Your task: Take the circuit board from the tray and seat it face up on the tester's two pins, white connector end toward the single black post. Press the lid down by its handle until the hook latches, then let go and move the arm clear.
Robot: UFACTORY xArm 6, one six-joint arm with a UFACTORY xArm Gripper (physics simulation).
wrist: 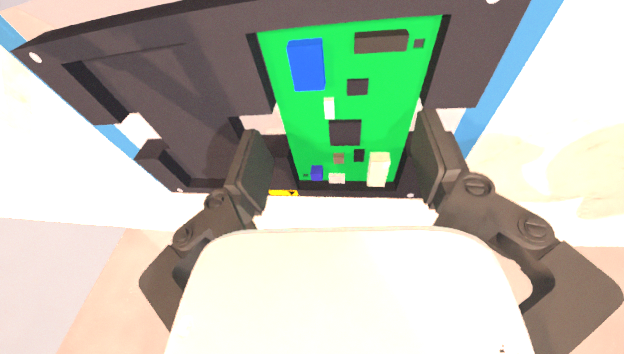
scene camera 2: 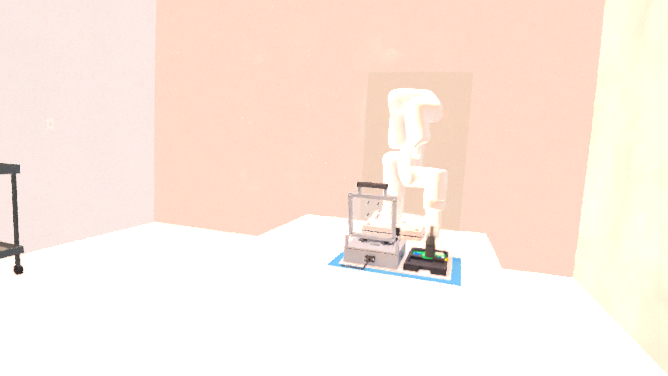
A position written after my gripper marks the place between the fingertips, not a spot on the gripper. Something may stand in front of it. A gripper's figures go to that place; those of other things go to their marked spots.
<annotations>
My gripper (wrist: 335, 137) is 0.13 m from the lens. A green circuit board (wrist: 347, 92): 0.11 m from the lens.
</annotations>
